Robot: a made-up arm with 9 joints.
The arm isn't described. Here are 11 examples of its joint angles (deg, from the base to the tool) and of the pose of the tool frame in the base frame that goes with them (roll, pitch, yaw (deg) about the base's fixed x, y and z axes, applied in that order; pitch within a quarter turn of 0, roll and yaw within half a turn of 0; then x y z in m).
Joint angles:
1: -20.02 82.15 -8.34 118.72 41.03 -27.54 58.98 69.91 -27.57
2: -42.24 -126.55 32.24 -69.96 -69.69 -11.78 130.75 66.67 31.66
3: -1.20 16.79 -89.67 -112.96 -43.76 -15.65 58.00 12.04 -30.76
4: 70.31 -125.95 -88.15 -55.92 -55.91 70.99 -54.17 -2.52 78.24
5: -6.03 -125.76 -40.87 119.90 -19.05 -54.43 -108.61 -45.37 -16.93
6: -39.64 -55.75 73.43 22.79 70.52 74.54 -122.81 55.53 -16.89
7: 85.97 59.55 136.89 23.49 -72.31 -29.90 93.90 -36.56 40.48
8: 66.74 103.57 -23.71 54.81 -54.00 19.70 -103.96 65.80 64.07
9: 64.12 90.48 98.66 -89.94 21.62 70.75 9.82 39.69 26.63
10: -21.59 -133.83 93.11 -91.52 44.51 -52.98 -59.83 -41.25 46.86
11: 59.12 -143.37 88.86 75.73 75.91 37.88 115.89 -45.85 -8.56
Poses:
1: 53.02 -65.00 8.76 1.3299 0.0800 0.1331
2: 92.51 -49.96 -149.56 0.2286 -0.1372 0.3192
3: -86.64 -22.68 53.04 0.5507 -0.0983 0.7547
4: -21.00 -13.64 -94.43 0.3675 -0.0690 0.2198
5: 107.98 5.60 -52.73 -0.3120 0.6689 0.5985
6: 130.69 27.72 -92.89 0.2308 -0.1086 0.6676
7: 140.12 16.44 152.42 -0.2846 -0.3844 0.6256
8: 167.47 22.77 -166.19 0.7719 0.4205 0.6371
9: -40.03 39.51 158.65 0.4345 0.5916 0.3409
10: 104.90 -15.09 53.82 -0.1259 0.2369 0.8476
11: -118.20 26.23 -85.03 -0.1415 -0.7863 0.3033
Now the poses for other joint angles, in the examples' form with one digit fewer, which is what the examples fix.
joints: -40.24 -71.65 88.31 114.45 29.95 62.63 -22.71 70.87 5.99
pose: 15.3 42.1 14.4 -0.373 -0.798 1.324
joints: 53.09 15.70 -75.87 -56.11 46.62 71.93 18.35 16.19 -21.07
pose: 106.3 74.7 28.2 -0.049 0.049 0.522
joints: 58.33 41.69 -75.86 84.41 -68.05 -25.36 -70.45 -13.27 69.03
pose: 170.6 27.7 -109.1 0.567 0.646 0.974
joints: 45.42 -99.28 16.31 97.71 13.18 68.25 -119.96 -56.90 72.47
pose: -121.7 12.4 110.1 -0.223 -0.230 1.021
